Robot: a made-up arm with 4 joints. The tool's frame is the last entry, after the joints.
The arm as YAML. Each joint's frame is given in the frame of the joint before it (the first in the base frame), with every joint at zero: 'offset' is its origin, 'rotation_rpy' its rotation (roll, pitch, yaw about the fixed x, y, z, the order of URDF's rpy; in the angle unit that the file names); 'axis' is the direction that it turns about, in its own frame. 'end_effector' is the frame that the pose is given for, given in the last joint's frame.
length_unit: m
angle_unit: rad
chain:
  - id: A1
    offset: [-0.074, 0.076, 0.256]
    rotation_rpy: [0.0, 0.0, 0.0]
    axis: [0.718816, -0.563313, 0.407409]
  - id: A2
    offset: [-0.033, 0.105, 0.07]
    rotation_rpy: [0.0, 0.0, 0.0]
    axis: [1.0, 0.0, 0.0]
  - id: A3
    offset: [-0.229, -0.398, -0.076]
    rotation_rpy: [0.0, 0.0, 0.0]
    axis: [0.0, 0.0, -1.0]
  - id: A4
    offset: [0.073, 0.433, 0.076]
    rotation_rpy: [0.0, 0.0, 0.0]
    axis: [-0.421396, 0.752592, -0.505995]
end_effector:
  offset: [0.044, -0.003, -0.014]
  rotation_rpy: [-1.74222, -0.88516, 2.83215]
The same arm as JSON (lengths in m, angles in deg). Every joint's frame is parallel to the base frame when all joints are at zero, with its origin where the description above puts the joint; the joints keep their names.
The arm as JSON. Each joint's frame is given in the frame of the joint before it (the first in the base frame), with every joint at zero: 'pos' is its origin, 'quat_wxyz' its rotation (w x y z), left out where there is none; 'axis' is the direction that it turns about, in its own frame. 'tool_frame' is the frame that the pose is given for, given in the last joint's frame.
{"length_unit": "m", "angle_unit": "deg", "joints": [{"joint": "A1", "pos": [-0.074, 0.076, 0.256], "axis": [0.718816, -0.563313, 0.407409]}, {"joint": "A2", "pos": [-0.033, 0.105, 0.07], "axis": [1.0, 0.0, 0.0]}, {"joint": "A3", "pos": [-0.229, -0.398, -0.076], "axis": [0.0, 0.0, -1.0]}, {"joint": "A4", "pos": [0.073, 0.433, 0.076], "axis": [-0.421396, 0.752592, -0.505995]}], "tool_frame": {"pos": [0.044, -0.003, -0.014], "quat_wxyz": [0.413412, 0.165966, -0.725575, 0.524487]}}
